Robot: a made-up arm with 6 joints.
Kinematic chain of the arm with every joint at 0, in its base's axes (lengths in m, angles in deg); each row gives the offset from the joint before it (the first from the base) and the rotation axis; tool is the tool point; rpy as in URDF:
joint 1: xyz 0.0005 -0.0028 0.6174 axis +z
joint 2: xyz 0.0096 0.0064 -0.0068 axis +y
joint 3: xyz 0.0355 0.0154 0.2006 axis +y
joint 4: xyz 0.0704 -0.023 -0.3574 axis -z
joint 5: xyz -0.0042 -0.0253 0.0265 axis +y
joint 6: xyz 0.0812 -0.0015 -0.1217 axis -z
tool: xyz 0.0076 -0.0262 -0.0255 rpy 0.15 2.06 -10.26
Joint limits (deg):
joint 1: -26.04..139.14
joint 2: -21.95..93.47
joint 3: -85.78..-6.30
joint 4: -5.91..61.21
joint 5: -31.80..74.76
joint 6: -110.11..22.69
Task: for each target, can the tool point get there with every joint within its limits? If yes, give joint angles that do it. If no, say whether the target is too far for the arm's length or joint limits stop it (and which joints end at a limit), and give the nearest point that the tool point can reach.
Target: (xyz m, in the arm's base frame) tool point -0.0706 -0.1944 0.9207
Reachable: no: joint limits stop it (at a limit: joint 2, joint 3, joint 5, joint 6) | nearest point -0.0830 -0.2278 0.6073 | short by 0.315 m
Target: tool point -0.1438 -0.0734 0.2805
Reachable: yes | joints 18.19 71.28 -19.10 25.75 35.68 -79.48
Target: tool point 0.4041 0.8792 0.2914
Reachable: no: too far | nearest point 0.2521 0.5471 0.4128 | short by 0.385 m
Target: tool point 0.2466 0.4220 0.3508
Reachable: yes | joints 64.15 37.86 -71.44 29.10 33.37 -48.94
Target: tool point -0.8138 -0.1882 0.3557
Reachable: no: too far | nearest point -0.2932 -0.0697 0.4481 | short by 0.542 m
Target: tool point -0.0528 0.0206 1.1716
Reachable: no: joint limits stop it (at a limit: joint 1, joint 2, joint 3, joint 4, joint 5) | nearest point -0.2022 0.1835 1.1576 | short by 0.221 m
